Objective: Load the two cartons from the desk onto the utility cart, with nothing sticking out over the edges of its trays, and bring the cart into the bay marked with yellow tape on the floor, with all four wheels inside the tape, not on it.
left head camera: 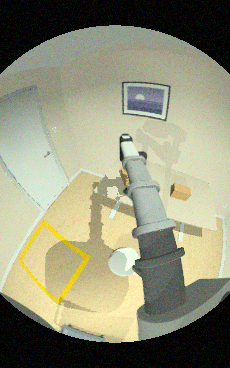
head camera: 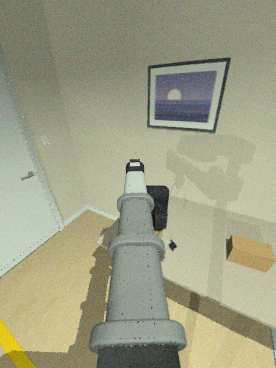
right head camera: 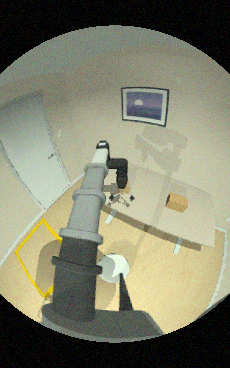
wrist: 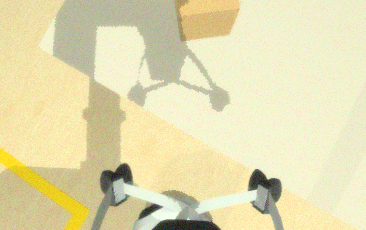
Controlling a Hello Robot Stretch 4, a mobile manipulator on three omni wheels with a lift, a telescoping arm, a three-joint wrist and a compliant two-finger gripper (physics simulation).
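Places are measured from the robot's base along level axes (x right, y ahead, z up), in centimetres.
Pixels of known places: gripper, fingertip midpoint: (right head camera: 121, 199) (wrist: 190, 180); robot's base, origin of the base link: (left head camera: 123, 260) (right head camera: 113, 267).
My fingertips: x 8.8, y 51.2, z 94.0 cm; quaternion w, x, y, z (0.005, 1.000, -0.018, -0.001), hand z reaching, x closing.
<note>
Ahead of a thing's pixels: the offset from my fingertips to its top centre. Level surfaces: height alone.
One carton @[dx +57.3, dy +7.6, dz -13.0 cm] (head camera: 250, 253) (left head camera: 180, 191) (right head camera: 177, 202) lies on the right part of the desk @[dz -24.8 cm] (head camera: 195, 270) (wrist: 280, 100). The other carton @[dx +1.5, dy +35.7, dz -13.0 cm] (left head camera: 124, 176) (wrist: 207, 20) is on the desk's left part, mostly behind the arm in the head views, and at the top of the wrist view. My gripper (right head camera: 122, 198) (wrist: 190, 180) is open and empty, pointing down above the desk's front edge; the carton is beyond its fingertips. The yellow tape bay (head camera: 15, 345) (left head camera: 89, 257) (wrist: 45, 186) is on the floor at left. A grey-blue edge, possibly the cart (left head camera: 82, 333), shows at the bottom of the left head view.
The extended arm (head camera: 136, 280) (left head camera: 155, 215) (right head camera: 82, 215) reaches over the floor toward the desk. A white round object (left head camera: 122, 261) (right head camera: 114, 267) is beside the arm, low down. A door (head camera: 22, 185) is at left, and a framed picture (head camera: 182, 95) hangs on the wall behind the desk.
</note>
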